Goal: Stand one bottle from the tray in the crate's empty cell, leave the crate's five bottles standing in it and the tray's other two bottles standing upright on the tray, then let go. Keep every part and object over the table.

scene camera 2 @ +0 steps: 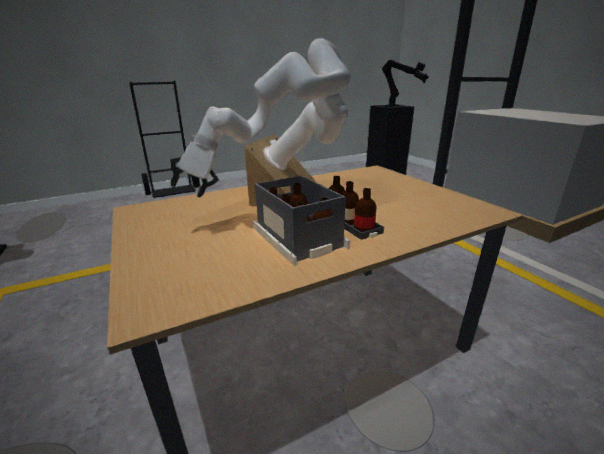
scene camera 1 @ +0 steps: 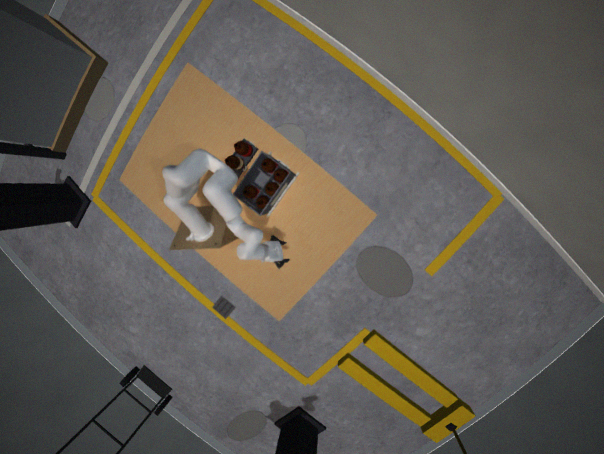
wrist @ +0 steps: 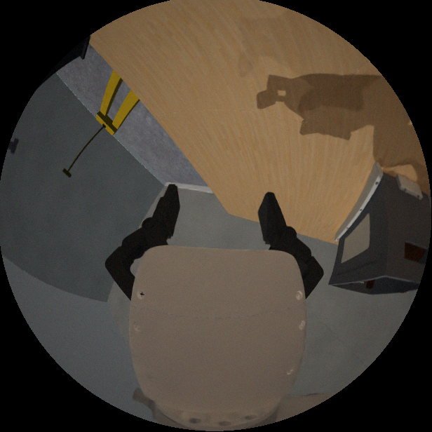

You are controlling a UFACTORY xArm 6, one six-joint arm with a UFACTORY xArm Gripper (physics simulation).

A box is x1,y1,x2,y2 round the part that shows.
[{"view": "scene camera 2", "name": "red-labelled brown bottle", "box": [354,188,376,231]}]
